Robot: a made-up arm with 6 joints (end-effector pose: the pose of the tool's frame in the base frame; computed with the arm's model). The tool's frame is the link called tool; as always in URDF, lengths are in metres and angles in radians. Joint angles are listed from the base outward.
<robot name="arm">
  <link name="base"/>
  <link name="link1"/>
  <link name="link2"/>
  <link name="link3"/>
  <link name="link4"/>
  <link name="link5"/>
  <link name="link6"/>
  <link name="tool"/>
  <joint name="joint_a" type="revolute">
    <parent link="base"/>
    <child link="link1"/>
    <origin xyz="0 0 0.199" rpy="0 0 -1.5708"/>
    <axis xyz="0 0 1"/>
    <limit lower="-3.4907" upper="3.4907" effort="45" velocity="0.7"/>
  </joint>
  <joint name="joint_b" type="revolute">
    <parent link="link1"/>
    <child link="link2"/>
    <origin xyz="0 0 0" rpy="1.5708 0 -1.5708"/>
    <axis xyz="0 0 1"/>
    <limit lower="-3.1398" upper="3.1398" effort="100" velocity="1.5"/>
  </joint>
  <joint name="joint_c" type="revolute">
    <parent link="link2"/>
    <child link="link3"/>
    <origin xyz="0 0.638 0" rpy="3.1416 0 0"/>
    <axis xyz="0 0 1"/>
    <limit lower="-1.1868" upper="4.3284" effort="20" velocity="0.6"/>
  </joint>
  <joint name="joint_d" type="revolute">
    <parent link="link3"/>
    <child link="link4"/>
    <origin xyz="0 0 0" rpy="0 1.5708 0"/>
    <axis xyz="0 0 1"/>
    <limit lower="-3.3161" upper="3.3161" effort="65" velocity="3"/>
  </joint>
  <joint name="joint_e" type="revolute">
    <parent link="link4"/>
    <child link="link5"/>
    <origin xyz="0 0 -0.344" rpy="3.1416 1.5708 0"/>
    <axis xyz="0 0 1"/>
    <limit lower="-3.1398" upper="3.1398" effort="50" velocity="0.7"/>
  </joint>
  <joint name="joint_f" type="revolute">
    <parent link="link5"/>
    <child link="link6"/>
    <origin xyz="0 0 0.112" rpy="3.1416 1.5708 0"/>
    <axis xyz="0 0 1"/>
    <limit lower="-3.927" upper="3.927" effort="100" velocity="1.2"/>
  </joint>
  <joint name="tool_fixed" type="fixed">
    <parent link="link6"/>
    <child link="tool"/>
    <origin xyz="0 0 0" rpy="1.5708 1.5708 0"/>
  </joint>
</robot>
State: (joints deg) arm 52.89 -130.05 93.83 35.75 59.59 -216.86
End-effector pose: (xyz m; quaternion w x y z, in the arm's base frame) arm -0.3444 -0.6059 -0.4971 0.0447 0.5774 0.4012 -0.7097
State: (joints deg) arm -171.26 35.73 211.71 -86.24 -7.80 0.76
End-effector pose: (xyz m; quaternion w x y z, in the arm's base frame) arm -0.0379 0.0016 0.8525 0.6821 -0.7302 -0.0327 -0.0231
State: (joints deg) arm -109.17 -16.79 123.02 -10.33 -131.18 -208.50
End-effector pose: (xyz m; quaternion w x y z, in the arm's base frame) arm 0.0385 0.4462 1.0471 0.0591 -0.6318 0.7512 -0.1816
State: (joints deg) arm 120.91 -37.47 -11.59 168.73 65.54 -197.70
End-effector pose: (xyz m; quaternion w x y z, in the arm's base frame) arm -0.0489 -0.1321 0.8752 0.4357 -0.1952 0.3541 0.8042
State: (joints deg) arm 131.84 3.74 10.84 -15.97 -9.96 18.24
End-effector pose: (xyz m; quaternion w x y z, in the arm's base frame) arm -0.1778 0.3600 0.8476 0.3856 -0.0280 -0.0108 0.9222
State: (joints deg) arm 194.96 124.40 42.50 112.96 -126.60 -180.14
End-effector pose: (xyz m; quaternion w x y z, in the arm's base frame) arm -0.6428 -0.2170 -0.4875 0.4299 0.3326 -0.0925 0.8343
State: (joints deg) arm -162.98 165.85 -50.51 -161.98 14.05 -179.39
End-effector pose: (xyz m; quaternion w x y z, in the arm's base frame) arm 0.1273 -0.0724 -0.1878 0.0944 0.8878 0.0999 0.4392
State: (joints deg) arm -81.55 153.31 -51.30 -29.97 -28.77 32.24
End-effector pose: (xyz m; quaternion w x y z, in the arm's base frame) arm -0.0964 -0.0114 -0.1769 0.3193 -0.6864 -0.5977 -0.2640
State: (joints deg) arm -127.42 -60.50 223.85 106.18 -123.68 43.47
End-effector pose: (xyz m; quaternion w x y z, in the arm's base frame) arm 0.2471 0.2716 0.2066 0.2357 -0.3172 -0.8717 -0.2897
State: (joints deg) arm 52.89 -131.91 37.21 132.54 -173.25 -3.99
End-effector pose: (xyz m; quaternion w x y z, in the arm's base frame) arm -0.5601 -0.6148 -0.2433 0.3943 0.8177 0.4175 0.0390
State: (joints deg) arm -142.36 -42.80 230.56 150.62 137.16 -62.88
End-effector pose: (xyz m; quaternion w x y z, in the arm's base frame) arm 0.3435 0.1416 0.3269 0.7806 0.4936 -0.2834 0.2581
